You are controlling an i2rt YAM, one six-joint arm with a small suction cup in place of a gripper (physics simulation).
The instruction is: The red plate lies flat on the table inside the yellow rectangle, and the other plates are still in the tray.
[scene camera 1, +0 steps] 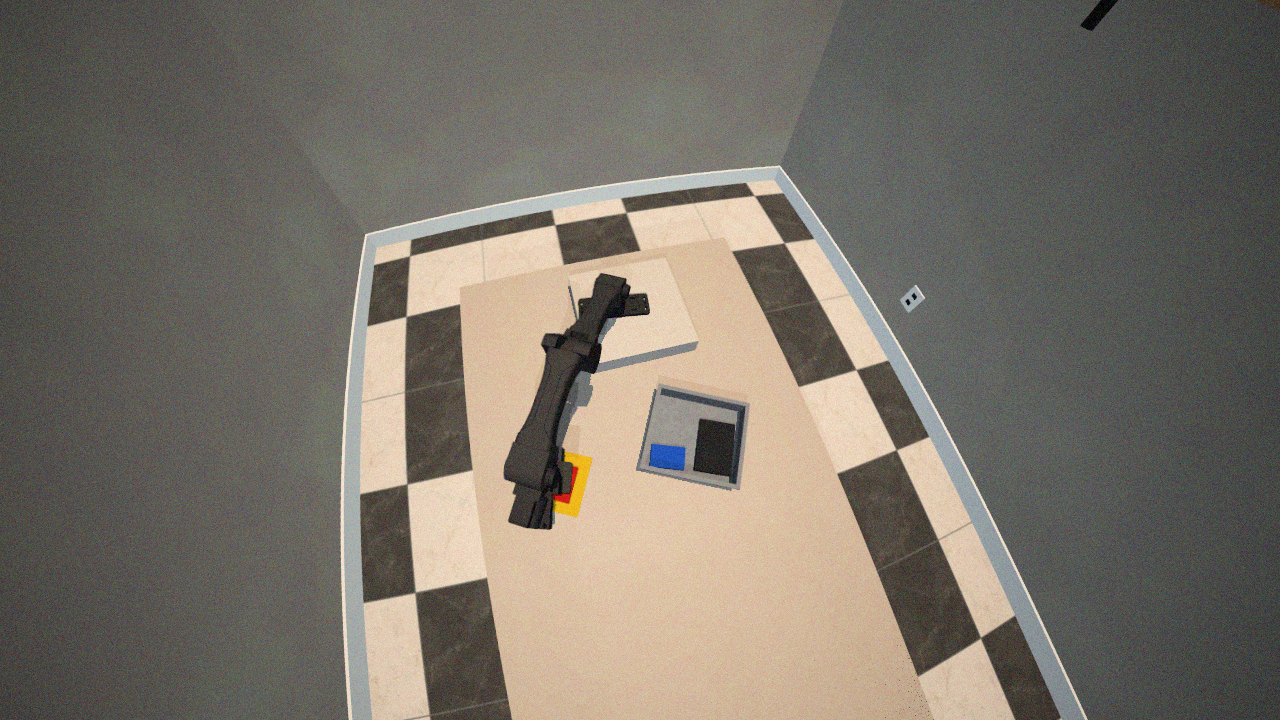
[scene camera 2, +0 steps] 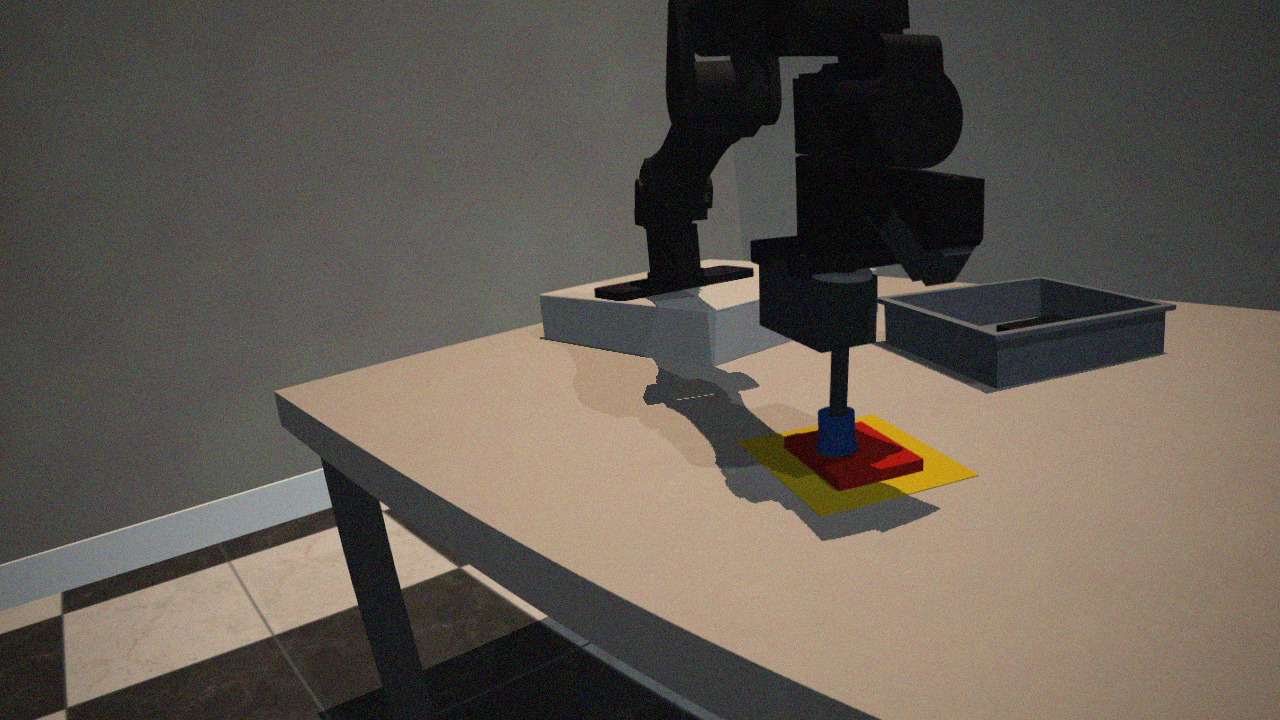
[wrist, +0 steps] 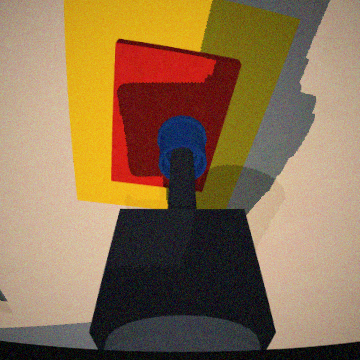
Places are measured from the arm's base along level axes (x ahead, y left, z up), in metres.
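Pixels of known places: end effector, tool point: (scene camera 2: 835, 451) (wrist: 181, 136); arm's base, origin of the base link: (scene camera 1: 613, 307) (scene camera 2: 676, 285).
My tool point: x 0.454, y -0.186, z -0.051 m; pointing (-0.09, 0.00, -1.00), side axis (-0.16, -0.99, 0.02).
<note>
For each thing: its top centre in the pictures, then the offset to it from my tool point. "*": a spot on its surface instead.
- red plate, middle of its top: (wrist: 166, 130) (scene camera 2: 851, 447) (scene camera 1: 560, 482) dy +0.008, dx +0.007, dz +0.002 m
- yellow rectangle, surface spot: (wrist: 89, 107) (scene camera 1: 579, 488) * dy +0.051, dx +0.026, dz -0.006 m
- grey tray, middle of its top: (scene camera 2: 1023, 300) (scene camera 1: 697, 434) dy +0.355, dx -0.063, dz +0.043 m
- blue plate, middle of its top: (scene camera 1: 667, 456) dy +0.278, dx -0.025, dz +0.006 m
- black plate, middle of its top: (scene camera 2: 1066, 330) (scene camera 1: 715, 446) dy +0.404, dx -0.033, dz +0.007 m
The red plate (scene camera 1: 566, 485) (scene camera 2: 875, 465) (wrist: 143, 61) lies flat on the table inside the yellow rectangle (scene camera 1: 579, 487) (scene camera 2: 942, 470) (wrist: 89, 107). My blue suction cup (scene camera 2: 836, 432) (wrist: 182, 133) points straight down over the plate's middle, at or just above its top face; I cannot tell whether it touches. The suction is off, and nothing is lifted. The grey tray (scene camera 1: 680, 419) (scene camera 2: 1020, 350) stands to the right and holds a blue plate (scene camera 1: 666, 456) and a black plate (scene camera 1: 715, 446) (scene camera 2: 1029, 322). In scene camera 1 the arm hides the cup.
The arm's white base block (scene camera 1: 666, 326) (scene camera 2: 626, 326) stands at the back of the table. The table's left edge is close to the yellow rectangle. The arm's shadow falls across the rectangle's far side.
</note>
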